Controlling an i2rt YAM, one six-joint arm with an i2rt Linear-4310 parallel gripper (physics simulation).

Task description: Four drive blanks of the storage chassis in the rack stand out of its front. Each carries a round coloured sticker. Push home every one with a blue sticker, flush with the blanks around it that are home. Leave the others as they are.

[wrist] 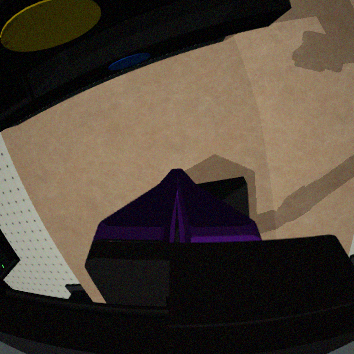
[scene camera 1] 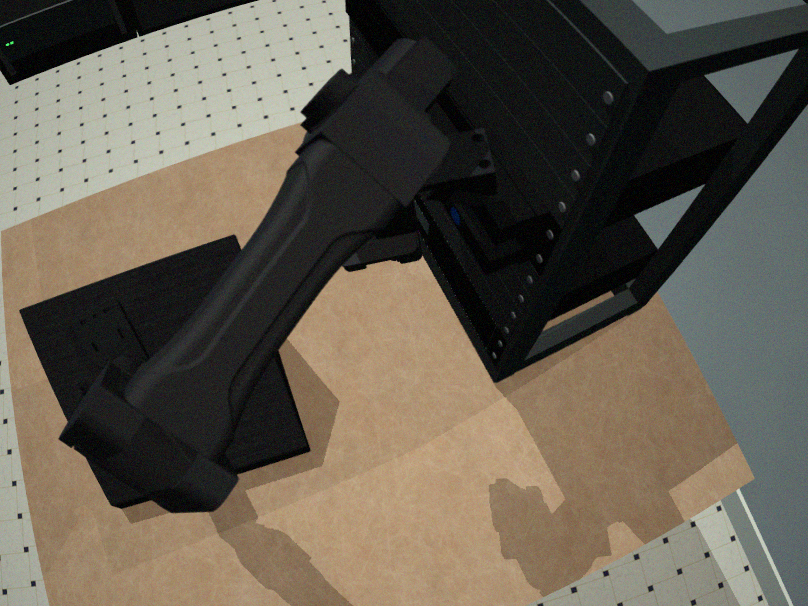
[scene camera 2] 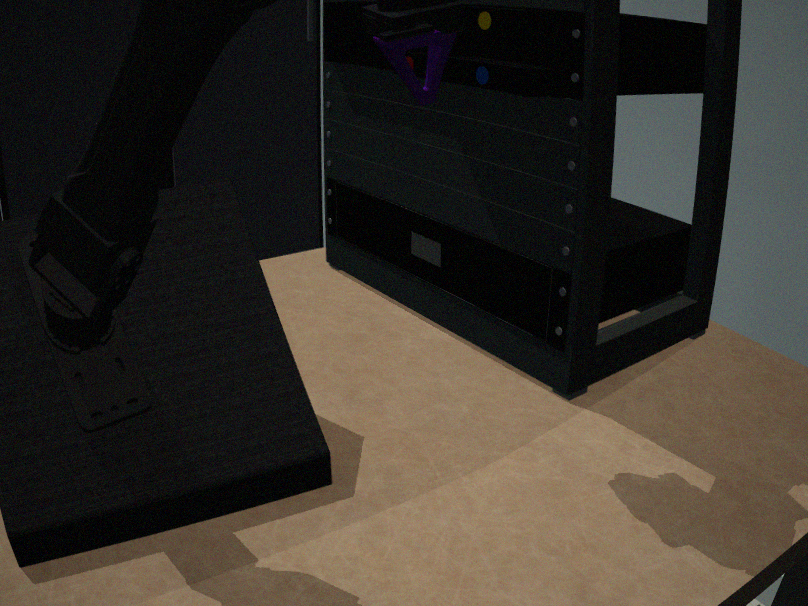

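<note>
The storage chassis (scene camera 2: 535, 45) is the dark unit high in the rack (scene camera 2: 582, 260) in scene view 2. A yellow sticker (scene camera 2: 484, 20) (wrist: 50, 25) is at its upper right, with a blue sticker (scene camera 2: 482, 75) (wrist: 129, 61) below it. A blue sticker (scene camera 1: 454, 215) also shows in scene view 1. A red sticker (scene camera 2: 409, 61) shows through the gripper's finger opening, further left. My gripper (scene camera 2: 425, 97) (wrist: 176, 176) is shut and empty, its purple fingertips pointing down before the chassis face, left of the blue sticker. The fourth sticker is hidden. How far each blank stands out is too dark to tell.
Plain dark panels (scene camera 2: 450, 156) and a unit with a grey label (scene camera 2: 425, 249) lie below the chassis. The arm (scene camera 1: 261, 280) reaches over from its black base plate (scene camera 1: 287, 424). The rack stands on a tan mat (scene camera 1: 391, 391) (scene camera 2: 404, 391). Another dark cabinet (scene camera 1: 65, 45) is at the upper left.
</note>
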